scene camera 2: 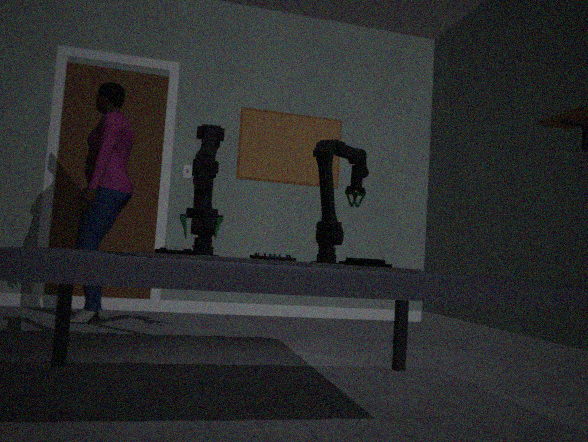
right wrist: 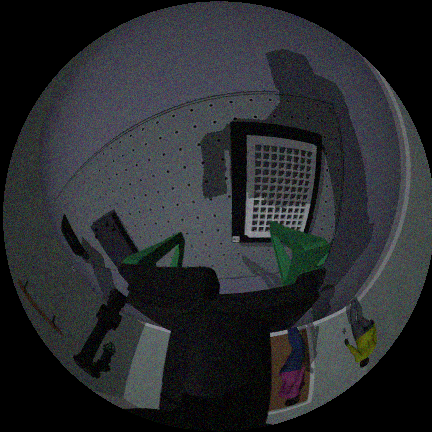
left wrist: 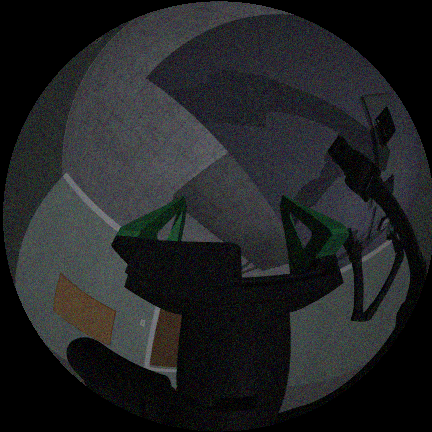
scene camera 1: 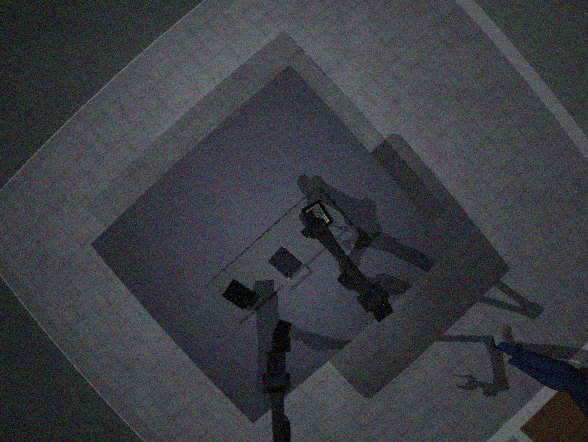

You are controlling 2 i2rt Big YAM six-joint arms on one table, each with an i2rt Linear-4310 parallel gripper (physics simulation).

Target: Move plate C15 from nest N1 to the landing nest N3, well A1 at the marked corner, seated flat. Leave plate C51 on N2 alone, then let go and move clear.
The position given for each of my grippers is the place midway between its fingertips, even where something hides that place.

My left gripper (left wrist: 233, 199) is open, with nothing in its grasp. My right gripper (scene camera 2: 200, 239) is open, holding nothing.
